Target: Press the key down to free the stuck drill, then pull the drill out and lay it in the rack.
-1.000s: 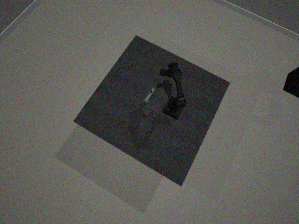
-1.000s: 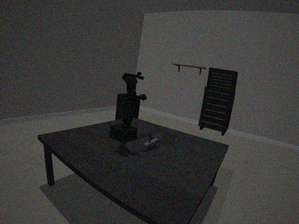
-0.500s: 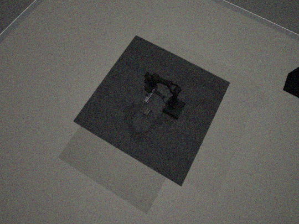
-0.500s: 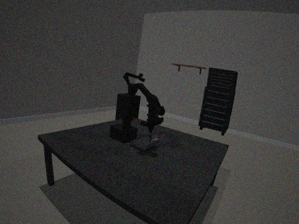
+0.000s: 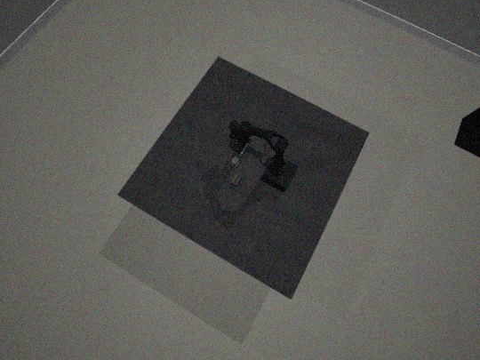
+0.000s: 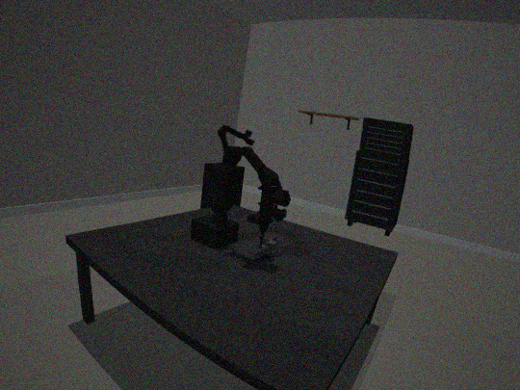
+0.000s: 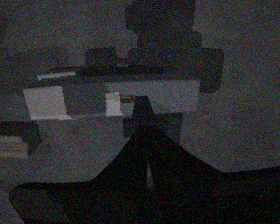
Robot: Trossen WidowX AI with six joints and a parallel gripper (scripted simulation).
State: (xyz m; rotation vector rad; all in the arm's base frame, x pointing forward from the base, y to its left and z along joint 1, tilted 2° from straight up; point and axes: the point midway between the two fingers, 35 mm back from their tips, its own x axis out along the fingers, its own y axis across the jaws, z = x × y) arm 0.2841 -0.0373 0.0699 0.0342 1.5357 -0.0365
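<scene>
Now: the drill 8 cm below my gripper tip and 6 cm to the left of it. Round my gripper tip: light grey fixture bar: 9 cm below, 4 cm to the left.
</scene>
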